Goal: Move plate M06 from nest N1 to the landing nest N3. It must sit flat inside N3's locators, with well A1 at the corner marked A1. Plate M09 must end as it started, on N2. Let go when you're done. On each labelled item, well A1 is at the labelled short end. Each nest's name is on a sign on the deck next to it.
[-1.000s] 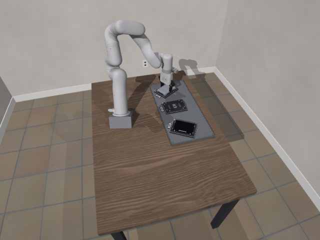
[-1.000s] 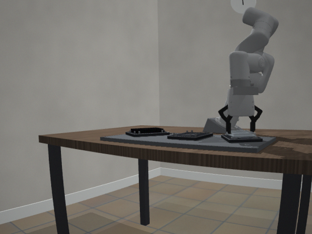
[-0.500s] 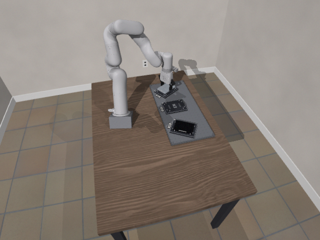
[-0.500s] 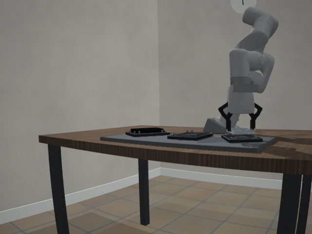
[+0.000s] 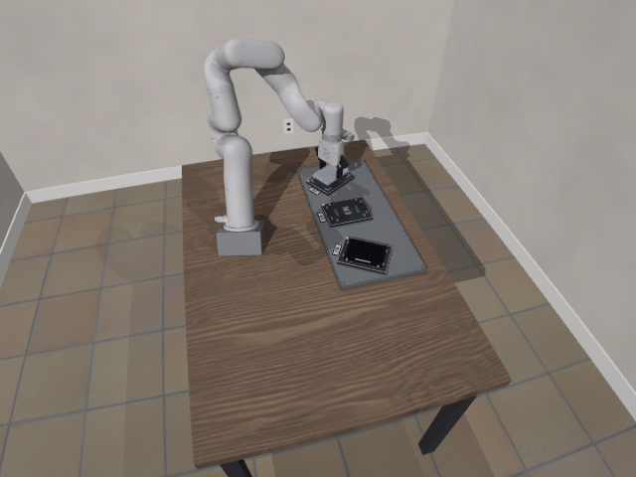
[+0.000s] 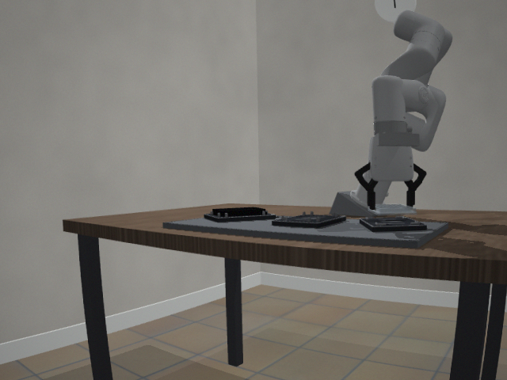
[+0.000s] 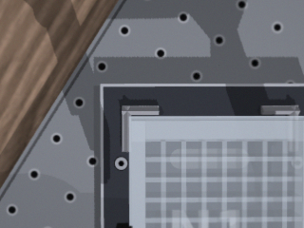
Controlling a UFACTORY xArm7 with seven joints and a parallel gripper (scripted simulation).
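My hand is 40 mm above the nest N1. The rest, counted from my hand: clear well plate: 10 mm below; then nest N3: 200 mm to the right, 40 mm below, 40 mm ahead; then grey perforated deck: 200 mm to the right, 60 mm below, 60 mm ahead.
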